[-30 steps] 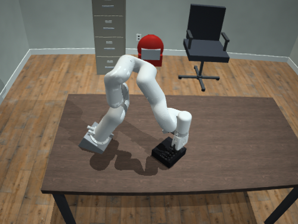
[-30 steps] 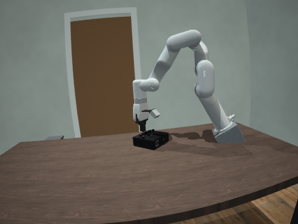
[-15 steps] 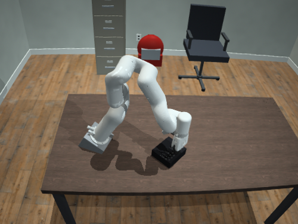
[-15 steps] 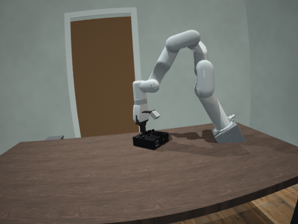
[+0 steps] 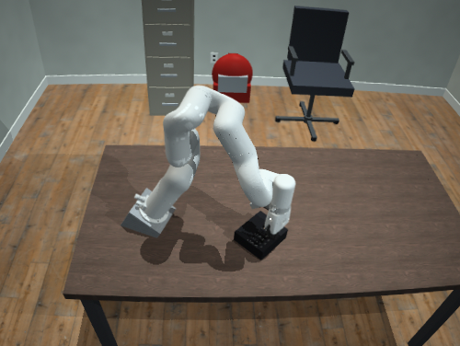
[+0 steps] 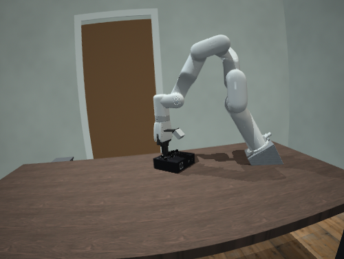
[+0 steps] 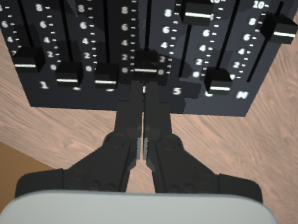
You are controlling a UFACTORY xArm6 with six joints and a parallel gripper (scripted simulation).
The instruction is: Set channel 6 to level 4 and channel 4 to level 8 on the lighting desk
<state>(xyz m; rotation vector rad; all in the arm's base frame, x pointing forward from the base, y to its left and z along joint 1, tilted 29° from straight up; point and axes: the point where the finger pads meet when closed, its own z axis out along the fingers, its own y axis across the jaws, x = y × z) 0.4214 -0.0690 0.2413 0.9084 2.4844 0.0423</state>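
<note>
Right now my hand is 20 mm to the right of the channel 4 fader cap, 20 mm past it and 10 mm above it. Also, from my hand: channel 6 cap (40 mm to the left, 20 mm ahead, 10 mm below); then channel 2 cap (40 mm behind, 20 mm to the right, 10 mm below); then channel 3 cap (30 mm behind, 10 mm below).
</note>
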